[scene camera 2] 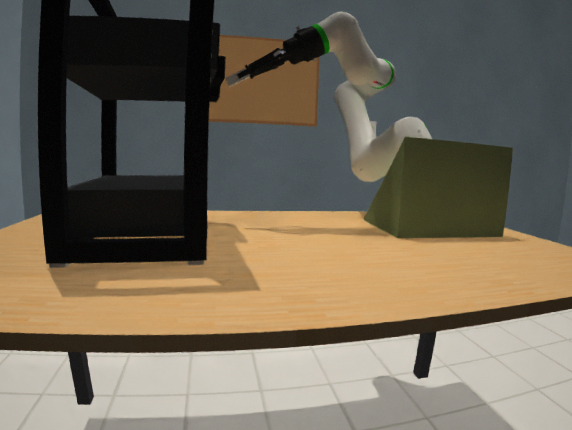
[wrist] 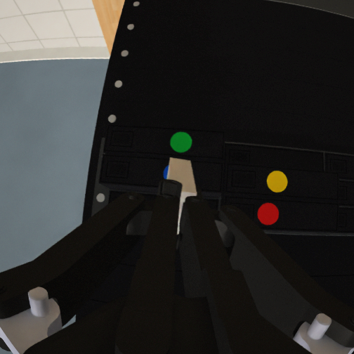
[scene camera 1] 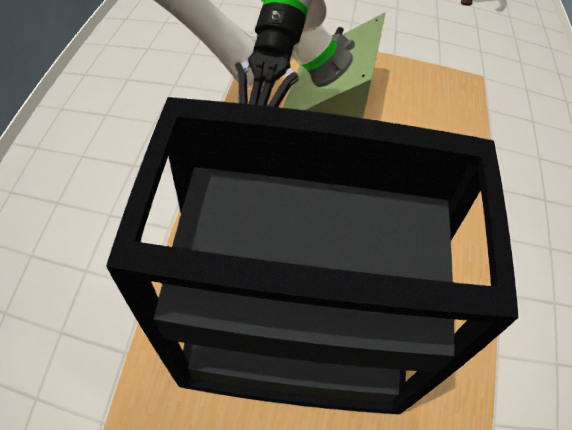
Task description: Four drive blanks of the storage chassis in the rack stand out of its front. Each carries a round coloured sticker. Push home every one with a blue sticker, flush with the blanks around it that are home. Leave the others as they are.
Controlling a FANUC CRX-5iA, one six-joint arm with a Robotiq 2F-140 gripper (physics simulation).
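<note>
The storage chassis [scene camera 1: 320, 225] [scene camera 2: 125, 42] sits high in the black rack [scene camera 1: 310, 285] [scene camera 2: 196, 150]. In the wrist view, the blank with a green sticker [wrist: 181, 142] is at the upper left. Directly below it is the blank with a blue sticker [wrist: 166, 173], mostly covered by the fingertips. To the right are the blanks with a yellow sticker [wrist: 277, 181] and, below it, a red sticker [wrist: 268, 214]. My gripper [scene camera 2: 236, 79] [wrist: 177, 175] is shut and empty, its pale tips in front of the blue-stickered blank. Scene camera 2 shows a small gap between tips and chassis front.
A second dark unit [scene camera 2: 125, 212] sits low in the rack. The wooden table [scene camera 1: 440, 100] [scene camera 2: 350, 280] carries the rack and the green wedge-shaped arm base [scene camera 1: 325, 97] [scene camera 2: 450, 192]. A brown board [scene camera 2: 270, 100] hangs on the wall behind. Rack rail holes run down the wrist view's left.
</note>
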